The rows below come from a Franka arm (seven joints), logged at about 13 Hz.
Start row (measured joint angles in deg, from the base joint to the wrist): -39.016, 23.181, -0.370, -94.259, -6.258, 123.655, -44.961
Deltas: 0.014, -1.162, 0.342, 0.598, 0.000, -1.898, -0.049; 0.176, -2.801, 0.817, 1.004, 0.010, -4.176, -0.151; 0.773, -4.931, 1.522, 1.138, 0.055, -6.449, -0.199; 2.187, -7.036, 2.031, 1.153, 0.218, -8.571, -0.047; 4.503, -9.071, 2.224, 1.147, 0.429, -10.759, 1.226; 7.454, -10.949, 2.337, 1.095, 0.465, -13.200, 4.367; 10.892, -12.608, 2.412, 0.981, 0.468, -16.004, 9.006; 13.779, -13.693, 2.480, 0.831, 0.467, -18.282, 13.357; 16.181, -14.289, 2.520, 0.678, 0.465, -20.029, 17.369; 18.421, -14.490, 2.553, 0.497, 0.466, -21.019, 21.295; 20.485, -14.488, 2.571, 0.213, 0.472, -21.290, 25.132; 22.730, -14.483, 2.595, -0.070, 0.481, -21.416, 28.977
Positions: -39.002, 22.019, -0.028, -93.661, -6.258, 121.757, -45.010; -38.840, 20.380, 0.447, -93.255, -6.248, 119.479, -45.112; -38.243, 18.250, 1.152, -93.121, -6.203, 117.206, -45.160; -36.829, 16.145, 1.661, -93.106, -6.040, 115.084, -45.008; -34.513, 14.110, 1.854, -93.112, -5.829, 112.896, -43.735; -31.562, 12.232, 1.967, -93.164, -5.793, 110.455, -40.594; -28.124, 10.573, 2.042, -93.278, -5.790, 107.651, -35.955; -25.237, 9.488, 2.110, -93.428, -5.791, 105.373, -31.604; -22.835, 8.892, 2.150, -93.581, -5.793, 103.626, -27.592; -20.595, 8.691, 2.183, -93.762, -5.792, 102.636, -23.666; -18.531, 8.693, 2.201, -94.046, -5.786, 102.365, -19.829; -16.286, 8.698, 2.225, -94.329, -5.777, 102.239, -15.984
